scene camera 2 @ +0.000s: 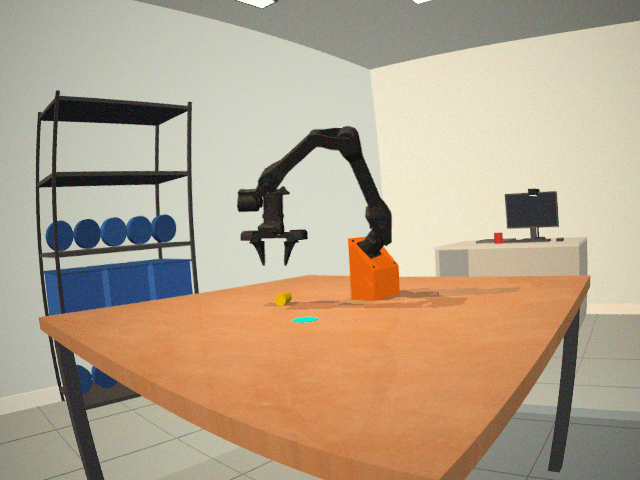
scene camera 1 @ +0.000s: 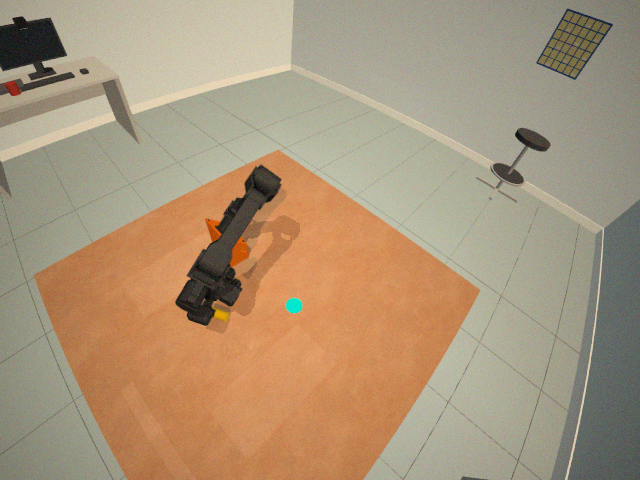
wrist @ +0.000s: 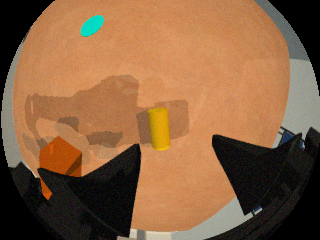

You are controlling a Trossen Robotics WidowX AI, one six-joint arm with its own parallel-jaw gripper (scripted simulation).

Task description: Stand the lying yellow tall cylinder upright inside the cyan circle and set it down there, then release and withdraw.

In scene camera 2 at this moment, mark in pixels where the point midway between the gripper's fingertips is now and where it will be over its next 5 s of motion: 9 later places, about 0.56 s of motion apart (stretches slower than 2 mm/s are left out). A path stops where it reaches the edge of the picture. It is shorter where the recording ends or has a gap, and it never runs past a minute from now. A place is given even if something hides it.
My gripper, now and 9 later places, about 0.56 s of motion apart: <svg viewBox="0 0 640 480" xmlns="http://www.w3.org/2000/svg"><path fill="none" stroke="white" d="M274 265L281 299L281 293L279 275L279 263L276 261L276 260L280 260L286 260L294 261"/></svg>
